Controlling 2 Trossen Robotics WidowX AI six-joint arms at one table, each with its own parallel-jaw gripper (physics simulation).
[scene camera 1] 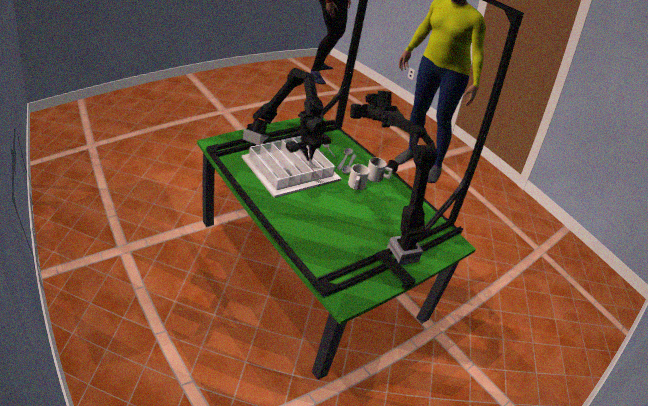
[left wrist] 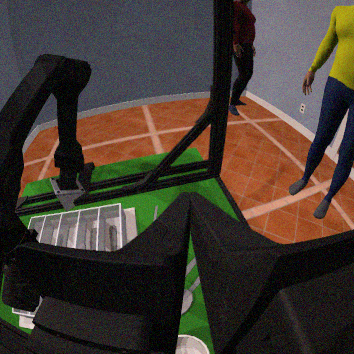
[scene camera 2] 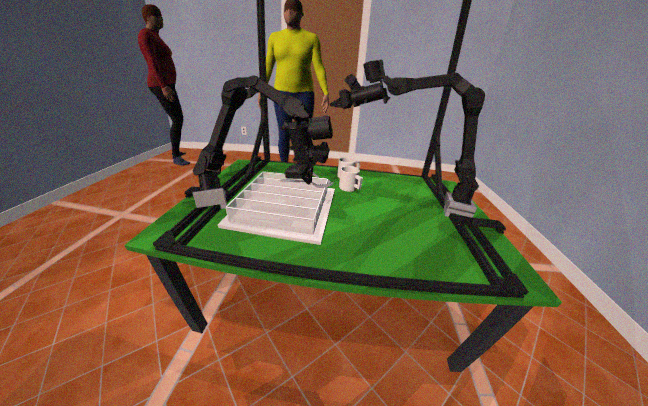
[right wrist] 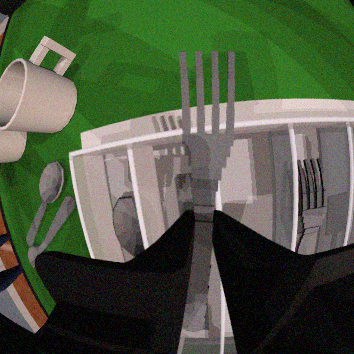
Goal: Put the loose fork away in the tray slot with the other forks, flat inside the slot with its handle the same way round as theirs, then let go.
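My right gripper (scene camera 1: 308,150) (scene camera 2: 303,174) (right wrist: 201,217) is shut on the handle of the loose fork (right wrist: 206,151) (scene camera 1: 309,158). It holds the fork over the right end of the white cutlery tray (scene camera 1: 281,189) (scene camera 2: 274,219) (right wrist: 253,123) (left wrist: 75,211). In the right wrist view the tines reach past the tray's rim over the green table. The other forks (right wrist: 310,182) lie in a slot further right in that view, and a spoon (right wrist: 126,221) lies in a slot to the left. My left gripper (scene camera 1: 355,111) (scene camera 2: 334,104) (left wrist: 188,199) is shut and empty, high above the table.
Two white mugs (scene camera 1: 359,176) (scene camera 1: 377,168) (scene camera 2: 349,177) (right wrist: 35,95) stand beside the tray. Two loose spoons (scene camera 1: 346,157) (right wrist: 50,182) lie on the table between the tray and the mugs. A black frame rims the table. Two people (scene camera 1: 447,60) (scene camera 2: 159,60) stand behind.
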